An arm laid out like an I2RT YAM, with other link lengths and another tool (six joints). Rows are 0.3 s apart.
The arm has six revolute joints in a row. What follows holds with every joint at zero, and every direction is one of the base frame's. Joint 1 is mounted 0.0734 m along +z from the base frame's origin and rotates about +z. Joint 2 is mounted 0.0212 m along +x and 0.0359 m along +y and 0.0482 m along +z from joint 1 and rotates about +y. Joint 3 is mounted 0.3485 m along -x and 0.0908 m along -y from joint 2 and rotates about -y. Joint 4 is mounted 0.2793 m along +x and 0.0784 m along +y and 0.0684 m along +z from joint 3 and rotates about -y. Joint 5 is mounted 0.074 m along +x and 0.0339 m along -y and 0.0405 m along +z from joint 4 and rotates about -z. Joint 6 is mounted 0.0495 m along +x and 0.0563 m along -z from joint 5 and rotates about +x. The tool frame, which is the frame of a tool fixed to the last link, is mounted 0.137 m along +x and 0.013 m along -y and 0.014 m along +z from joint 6; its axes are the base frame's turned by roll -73.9, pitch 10.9 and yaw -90 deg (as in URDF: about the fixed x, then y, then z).
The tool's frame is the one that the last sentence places.
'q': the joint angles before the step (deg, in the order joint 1, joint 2, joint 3, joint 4, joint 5, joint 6). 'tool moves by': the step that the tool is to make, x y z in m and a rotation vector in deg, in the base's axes. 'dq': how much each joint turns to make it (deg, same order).
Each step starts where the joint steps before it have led.
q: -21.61, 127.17, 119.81, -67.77, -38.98, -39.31
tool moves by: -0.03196, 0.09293, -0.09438, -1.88, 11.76, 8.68
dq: 9.64, 0.05, -15.30, 4.68, 5.27, 0.07
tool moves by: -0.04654, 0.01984, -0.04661, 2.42, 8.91, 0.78
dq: 0.96, 0.00, -9.73, 0.63, -0.60, 0.21
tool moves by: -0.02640, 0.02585, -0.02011, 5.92, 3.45, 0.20
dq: 0.83, 0.00, -6.91, 2.41, -5.22, -0.02
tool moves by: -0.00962, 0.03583, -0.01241, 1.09, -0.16, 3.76
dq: 3.94, 0.00, -3.29, 3.29, -1.12, 0.00
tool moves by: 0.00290, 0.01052, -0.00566, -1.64, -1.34, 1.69
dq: 1.84, 0.00, -0.37, 2.17, 1.47, 0.48
